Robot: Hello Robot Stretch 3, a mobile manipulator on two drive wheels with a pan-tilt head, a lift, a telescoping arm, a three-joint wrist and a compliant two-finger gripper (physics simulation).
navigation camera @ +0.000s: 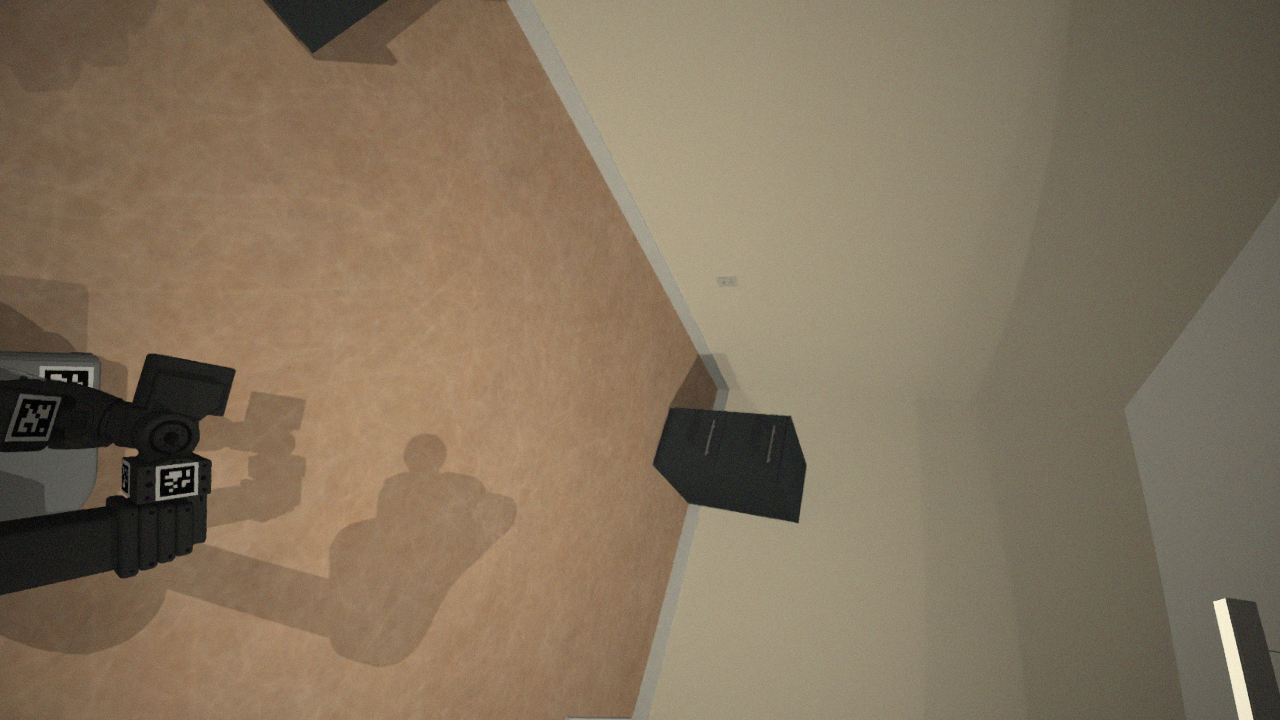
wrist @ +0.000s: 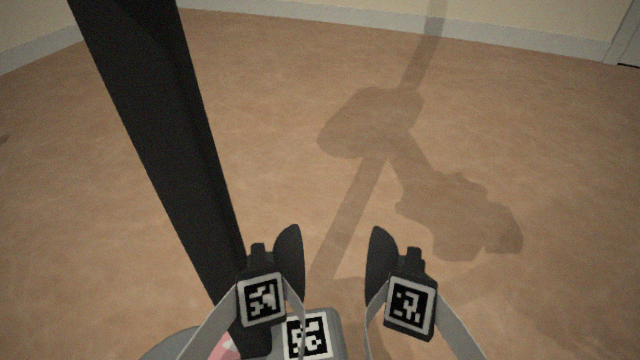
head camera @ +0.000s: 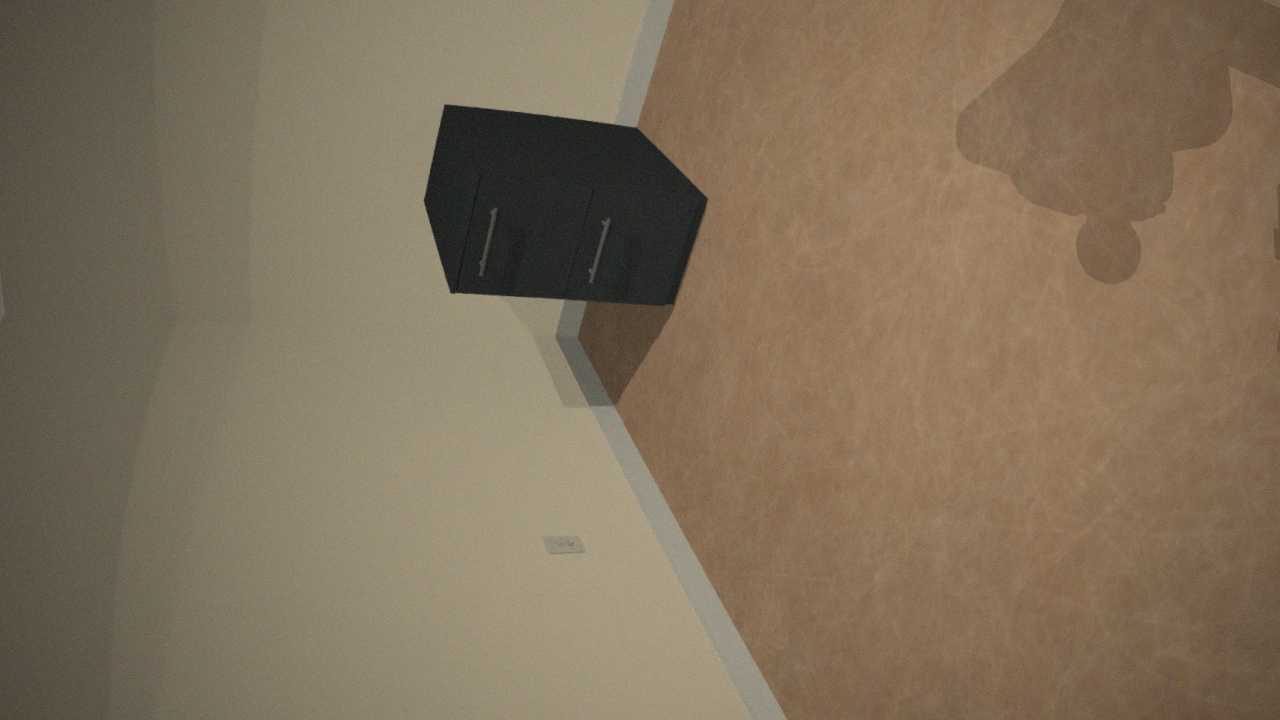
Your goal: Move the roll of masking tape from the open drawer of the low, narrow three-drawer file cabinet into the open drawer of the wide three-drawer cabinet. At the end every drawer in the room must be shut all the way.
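Places are measured from the robot's base along level axes (x ahead, y left, z up), in millimetres.
Where they show: gripper, fingertip midpoint: (wrist: 335,251).
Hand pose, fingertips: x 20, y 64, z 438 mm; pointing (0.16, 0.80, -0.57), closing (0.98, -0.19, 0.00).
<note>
After its pixels a point has its place.
A dark cabinet (head camera: 546,205) {z 509, x -418, y -2406 mm} (navigation camera: 733,465) {z 481, x -435, y -2397 mm} stands by a corner of the room, small and distant in both views, which are turned sideways. Two bar handles show on its front, and the two drawer fronts look flush; I cannot tell which of the task's cabinets it is. Part of another dark piece of furniture (navigation camera: 326,17) {z 167, x 804, y -461 mm} shows at the top edge of the navigation view. My gripper (wrist: 335,251) {z 437, x 20, y 64 mm} is open and empty over the floor in the wrist view, its two fingertips apart. The masking tape roll and an open drawer do not show in these views.
A grey baseboard (head camera: 657,501) {z 30, x 461, y -2582 mm} (navigation camera: 608,161) {z 69, x 1007, y -1717 mm} runs along the walls. A wall outlet (head camera: 563,544) {z 402, x 560, y -2442 mm} (navigation camera: 726,281) {z 394, x 563, y -2438 mm} is on one wall. My black arm and wrist (navigation camera: 170,434) {z 657, x -22, y -150 mm} are at the left of the navigation view. My base (wrist: 340,330) {z 148, x 45, y 136 mm} shows below the gripper, beside a dark upright post (wrist: 165,140).
</note>
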